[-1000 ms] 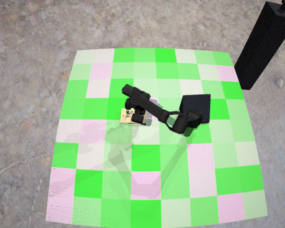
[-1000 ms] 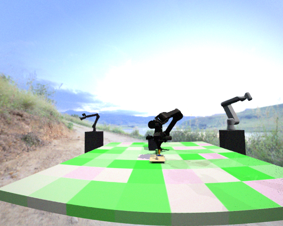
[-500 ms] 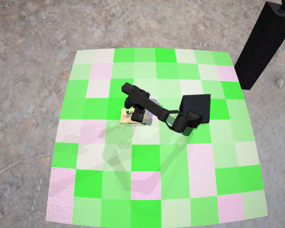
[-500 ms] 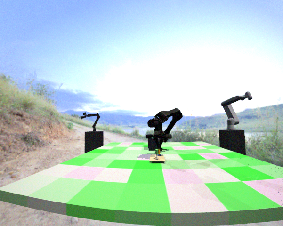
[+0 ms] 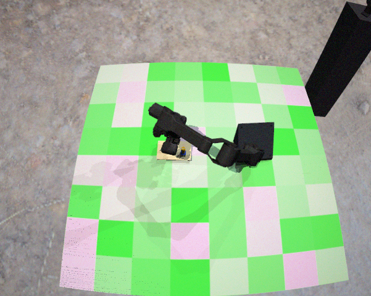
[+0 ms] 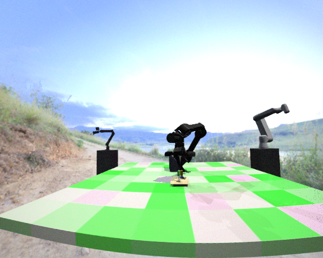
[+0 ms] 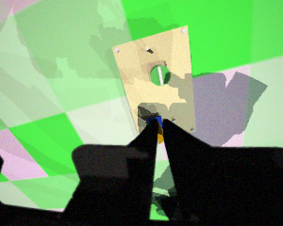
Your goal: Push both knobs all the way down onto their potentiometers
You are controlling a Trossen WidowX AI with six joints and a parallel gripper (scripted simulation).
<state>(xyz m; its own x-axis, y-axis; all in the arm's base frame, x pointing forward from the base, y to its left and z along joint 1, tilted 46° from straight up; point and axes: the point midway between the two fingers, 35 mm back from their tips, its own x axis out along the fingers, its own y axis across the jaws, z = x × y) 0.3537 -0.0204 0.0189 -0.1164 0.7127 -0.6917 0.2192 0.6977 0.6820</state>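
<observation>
My gripper tip is now 40 mm short of the green knob, 10 mm to the left of it and 20 mm above it. The rest, counted from my gripper tip: orange knob (40 mm behind, 10 mm to the left, 40 mm below).
</observation>
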